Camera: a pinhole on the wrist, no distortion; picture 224 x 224 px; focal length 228.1 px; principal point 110.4 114.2 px. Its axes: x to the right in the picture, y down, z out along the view. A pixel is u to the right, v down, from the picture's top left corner.
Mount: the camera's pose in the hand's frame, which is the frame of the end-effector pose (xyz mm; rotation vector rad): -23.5 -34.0 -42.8 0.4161 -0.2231 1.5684
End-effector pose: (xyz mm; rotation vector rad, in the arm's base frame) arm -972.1 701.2 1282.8 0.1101 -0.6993 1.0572
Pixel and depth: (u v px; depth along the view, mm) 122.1 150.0 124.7
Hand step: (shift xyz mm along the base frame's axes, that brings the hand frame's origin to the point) 20.5 -91.1 62.0
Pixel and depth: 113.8 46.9 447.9
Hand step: 44.8 -119.1 417.1
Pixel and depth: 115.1 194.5 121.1
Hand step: 17.2 -109.6 47.6
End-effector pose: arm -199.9 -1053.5 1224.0 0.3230 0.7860 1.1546
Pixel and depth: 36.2 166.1 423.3
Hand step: 426.4 -144.5 34.4
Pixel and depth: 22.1 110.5 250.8
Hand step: 257.9 -54.2 -35.9
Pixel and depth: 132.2 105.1 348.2
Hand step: 302.7 20.1 102.1
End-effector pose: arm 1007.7 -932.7 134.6 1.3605 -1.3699 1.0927
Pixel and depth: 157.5 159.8 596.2
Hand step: 156.1 -536.5 -187.1
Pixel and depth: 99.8 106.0 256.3
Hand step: 143.6 -185.6 -22.9
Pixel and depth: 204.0 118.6 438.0
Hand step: 37.8 -423.6 -69.8
